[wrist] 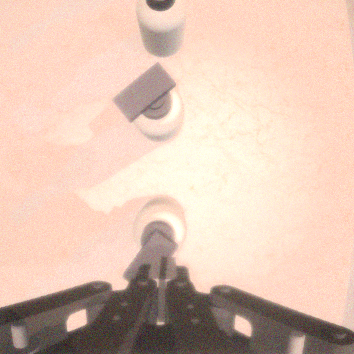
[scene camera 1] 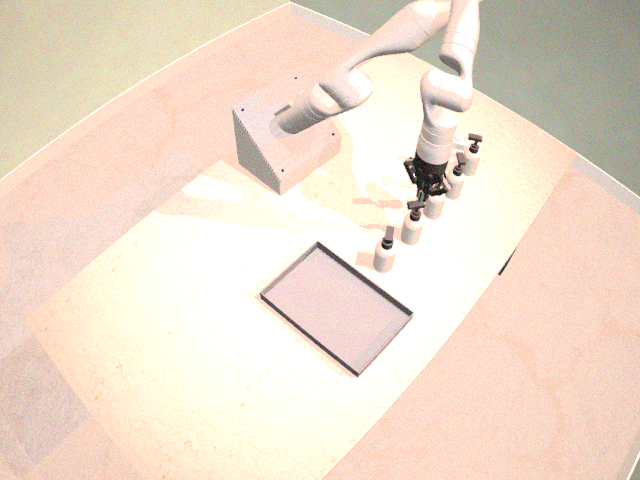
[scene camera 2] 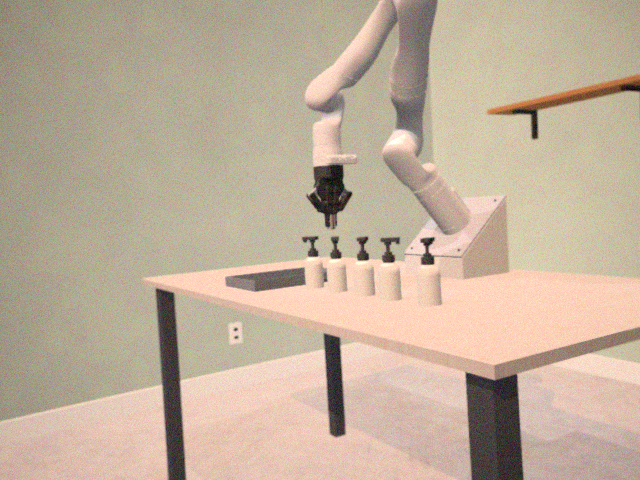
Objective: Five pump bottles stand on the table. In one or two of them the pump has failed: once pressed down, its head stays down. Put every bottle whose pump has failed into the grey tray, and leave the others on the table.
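Pixels of known places: gripper, between the fingertips: (wrist: 163,271) (scene camera 1: 421,199) (scene camera 2: 331,229); arm's base, origin of its link: (scene camera 1: 291,118) (scene camera 2: 456,224).
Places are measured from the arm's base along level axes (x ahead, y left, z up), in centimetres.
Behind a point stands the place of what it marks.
Observation:
Five white pump bottles with dark heads stand upright in a row. Counting from the tray they are the first (scene camera 1: 383,258) @(z -8.0, x 38.7, y -24.4 cm) (scene camera 2: 313,273) @(z -10.3, x 40.1, y -20.2 cm), second (scene camera 1: 412,232) @(z -9.0, x 41.8, y -13.2 cm) (scene camera 2: 337,277) @(z -10.6, x 42.9, y -9.0 cm), third (scene camera 1: 434,207) @(z -9.5, x 44.1, y -2.4 cm) (scene camera 2: 364,281) @(z -10.9, x 45.3, y 1.7 cm) (wrist: 162,132) @(z -7.4, x 43.5, y -2.3 cm), fourth (scene camera 1: 454,188) @(z -9.9, x 46.9, y 7.4 cm) (scene camera 2: 390,284) @(z -10.8, x 48.0, y 11.4 cm) (wrist: 162,37) @(z -9.3, x 45.7, y 7.3 cm) and fifth (scene camera 1: 470,165) @(z -10.0, x 48.5, y 18.8 cm) (scene camera 2: 429,287) @(z -10.6, x 49.9, y 22.7 cm). In scene camera 2 all five heads stand raised. My gripper (scene camera 1: 422,196) @(z 1.5, x 41.6, y -11.3 cm) (scene camera 2: 330,225) @(z 1.5, x 41.6, y -11.3 cm) (wrist: 163,271) @(z 1.5, x 41.6, y -11.3 cm) is shut and empty, pointing down a little above the second bottle's head. The gripper hides the third bottle's head in scene camera 1. The grey tray (scene camera 1: 309,335) @(z -12.4, x 32.0, y -48.1 cm) (scene camera 2: 279,279) @(z -12.0, x 43.3, y -30.3 cm) is empty.
The arm's grey wedge-shaped base (scene camera 1: 258,162) @(z -7.2, x -2.8, y -12.9 cm) (scene camera 2: 485,237) @(z -3.8, x 2.7, y 10.4 cm) stands on the table (scene camera 2: 542,310) @(z -14.5, x 44.4, y 43.4 cm) on one side of the row. The bottles stand close together, with short gaps. An orange-brown wall shelf (scene camera 2: 568,95) is at the upper right in scene camera 2.

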